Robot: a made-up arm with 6 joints.
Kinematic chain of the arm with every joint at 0, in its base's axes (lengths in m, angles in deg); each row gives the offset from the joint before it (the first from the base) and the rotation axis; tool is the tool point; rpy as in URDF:
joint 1: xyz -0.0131 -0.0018 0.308 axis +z
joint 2: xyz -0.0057 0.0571 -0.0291 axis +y
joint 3: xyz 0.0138 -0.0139 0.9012 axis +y
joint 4: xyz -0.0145 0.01 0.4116 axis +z
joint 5: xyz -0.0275 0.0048 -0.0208 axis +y
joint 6: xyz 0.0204 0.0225 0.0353 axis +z
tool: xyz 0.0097 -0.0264 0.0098 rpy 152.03 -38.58 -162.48
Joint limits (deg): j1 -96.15..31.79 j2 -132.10..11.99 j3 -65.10..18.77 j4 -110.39..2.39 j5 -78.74..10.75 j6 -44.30..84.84
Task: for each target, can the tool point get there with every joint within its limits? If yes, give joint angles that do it. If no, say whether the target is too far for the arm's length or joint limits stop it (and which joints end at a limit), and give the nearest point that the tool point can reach.
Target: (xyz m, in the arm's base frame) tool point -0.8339 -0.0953 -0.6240
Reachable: yes | joints 10.39 -121.09 -54.94 -84.06 -22.76 61.21
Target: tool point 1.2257 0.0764 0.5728
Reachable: no: joint limits stop it (at a limit: joint 2, joint 3, joint 4, joint 5, joint 6) | nearest point 0.4541 0.0277 1.5208 | short by 1.223 m
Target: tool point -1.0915 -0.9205 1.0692
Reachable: no: too far | nearest point -1.0248 -0.5970 0.9405 | short by 0.355 m
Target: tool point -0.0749 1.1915 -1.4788
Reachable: no: too far | nearest point -0.0581 0.8676 -0.7363 | short by 0.810 m
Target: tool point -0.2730 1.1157 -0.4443
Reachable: yes | joints -72.50 -119.83 -9.48 -96.26 -51.51 31.95
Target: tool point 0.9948 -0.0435 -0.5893
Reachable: no: joint limits stop it (at a limit: joint 1, joint 2, joint 3, joint 5, joint 6) | nearest point 0.1571 0.4892 -0.7274 | short by 1.002 m
